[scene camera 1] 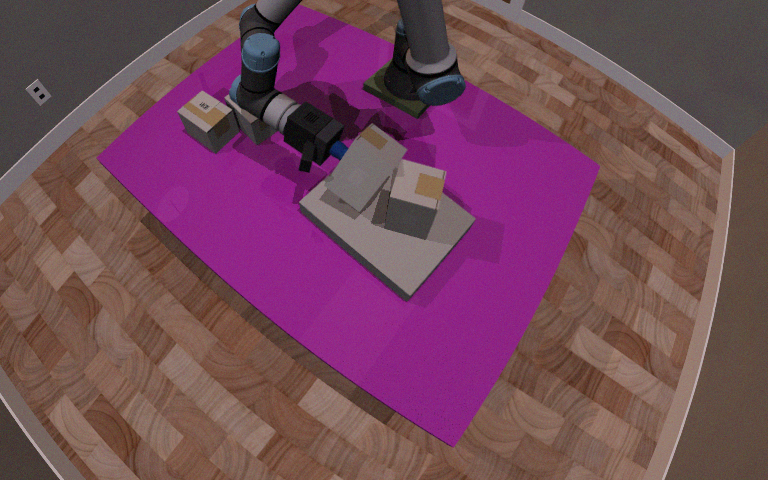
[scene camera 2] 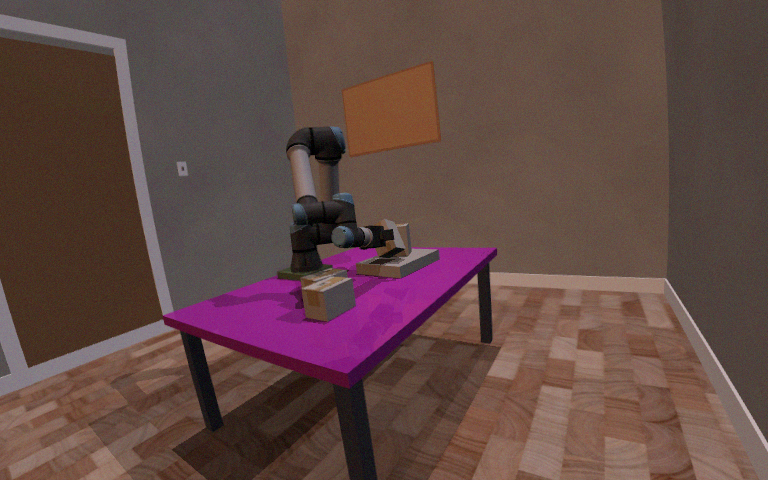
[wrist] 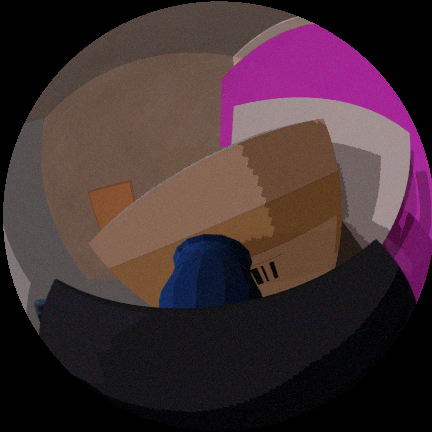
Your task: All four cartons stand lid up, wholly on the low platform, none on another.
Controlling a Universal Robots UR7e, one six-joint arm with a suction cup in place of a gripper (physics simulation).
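Frame: origin at the arm's base, x down, y ahead, z right, level; metres.
Seen in the pictures: end effector, tool point: (scene camera 1: 351,158) (wrist: 206,248); arm's base, origin of the base link: (scene camera 1: 410,82) (scene camera 2: 306,267).
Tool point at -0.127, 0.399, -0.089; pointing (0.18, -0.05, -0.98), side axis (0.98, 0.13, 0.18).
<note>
Offsets run from my tool point to a thing's top centre, as dx, dy, dz. Level surfaces: height alone.
My suction gripper (scene camera 1: 342,150) (wrist: 212,252) is shut on a tilted carton @[-0.077, -0.008, -0.032] (scene camera 1: 365,172) (wrist: 300,155); the cup is against its taped, labelled face. This carton leans over the left part of the low platform @[+0.108, -0.001, -0.103] (scene camera 1: 396,268) (scene camera 2: 421,262) (wrist: 280,111). Whether it touches the platform is unclear. A second carton @[-0.028, -0.016, -0.150] (scene camera 1: 412,210) (scene camera 2: 404,237) stands on the platform close beside it, a short tape patch on its top. A third carton @[+0.063, +0.058, +0.442] (scene camera 1: 206,121) (scene camera 2: 329,301) stands lid up on the table, at the left in scene camera 1. A fourth carton @[+0.063, -0.037, +0.354] (scene camera 1: 256,126) (scene camera 2: 338,273) stands next to it, partly hidden by the arm.
The magenta table @[dx +0.156] (scene camera 1: 271,260) (scene camera 2: 254,316) carries everything. The arm's green base plate (scene camera 1: 419,107) (scene camera 2: 287,273) is behind the platform in scene camera 1. The arm's wrist passes above the fourth carton in that view.
</note>
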